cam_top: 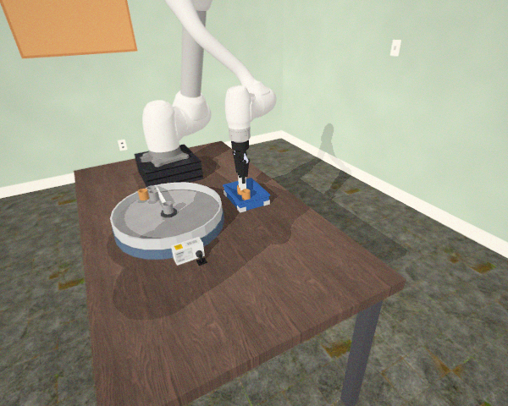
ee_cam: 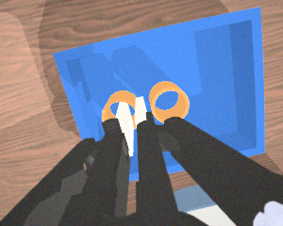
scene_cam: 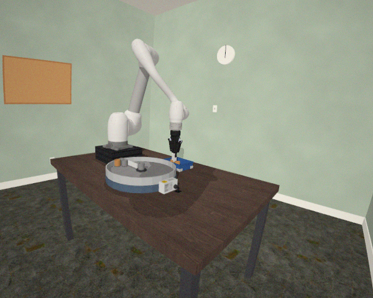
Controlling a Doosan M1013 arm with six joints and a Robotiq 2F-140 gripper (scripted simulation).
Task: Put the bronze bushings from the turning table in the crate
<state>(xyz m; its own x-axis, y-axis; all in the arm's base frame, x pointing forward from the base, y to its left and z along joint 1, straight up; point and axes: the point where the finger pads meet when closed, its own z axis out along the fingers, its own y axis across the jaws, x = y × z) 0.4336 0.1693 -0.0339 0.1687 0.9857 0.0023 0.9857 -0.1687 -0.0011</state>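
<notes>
The blue crate lies 5 cm below my hand, 4 cm ahead of it and 1 cm to the right of it. From my hand the other things lie so: turning table (36 cm to the right, 2 cm below).
</notes>
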